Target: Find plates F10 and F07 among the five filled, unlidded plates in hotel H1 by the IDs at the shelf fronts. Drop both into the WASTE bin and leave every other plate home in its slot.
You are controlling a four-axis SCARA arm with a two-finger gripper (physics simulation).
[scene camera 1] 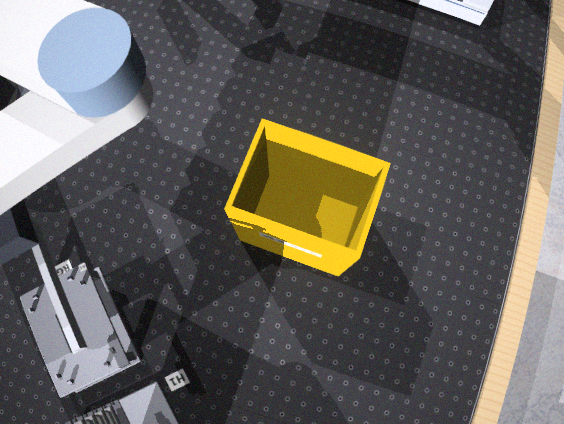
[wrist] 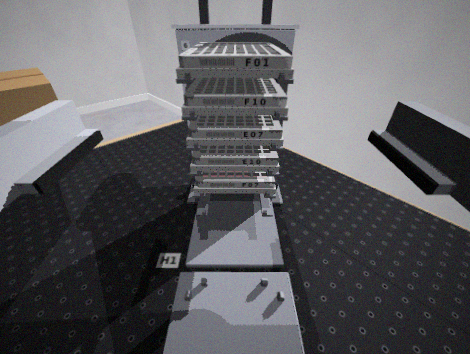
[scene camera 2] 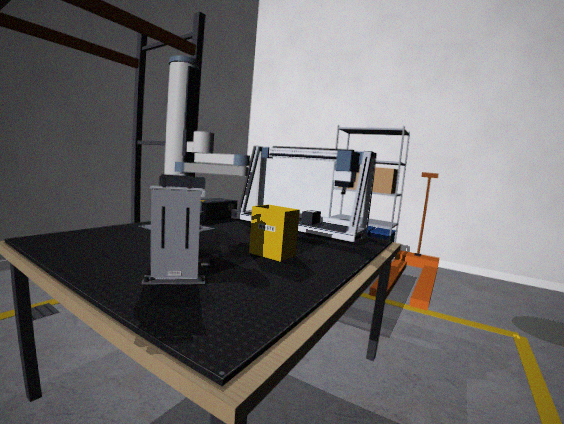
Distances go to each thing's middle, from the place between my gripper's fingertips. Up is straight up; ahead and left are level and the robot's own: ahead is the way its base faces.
I see the grey tower (scene camera 2: 173, 257) 150 mm ahead of my hand, 140 mm to the right of it and 110 mm below it. The rest, counted from my hand: RG stand (scene camera 1: 85, 367) (190 mm below, 40 mm to the left, 40 mm behind).
